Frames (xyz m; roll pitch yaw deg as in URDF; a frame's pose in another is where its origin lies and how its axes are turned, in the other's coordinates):
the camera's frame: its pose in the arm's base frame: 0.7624 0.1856 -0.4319 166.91 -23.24 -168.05
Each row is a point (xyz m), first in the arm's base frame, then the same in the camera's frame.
Working: the arm's base frame: its pose in the camera's frame: 0.8911 -0.0033 -0.0905 170.98 25.02 -172.76

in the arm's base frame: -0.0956 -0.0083 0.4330
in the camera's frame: 1.1495 0.0897 -0.4388
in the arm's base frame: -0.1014 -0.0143 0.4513
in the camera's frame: 1.1630 0.0883 -0.4535
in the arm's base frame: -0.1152 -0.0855 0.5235
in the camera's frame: 1.2175 0.0357 -0.5224
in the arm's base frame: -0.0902 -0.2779 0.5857
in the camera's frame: 1.2562 -0.1411 -0.6160
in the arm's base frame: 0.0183 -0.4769 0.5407
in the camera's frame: 1.1787 -0.3561 -0.6499
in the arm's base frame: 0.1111 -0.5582 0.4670
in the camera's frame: 1.0817 -0.4611 -0.6347
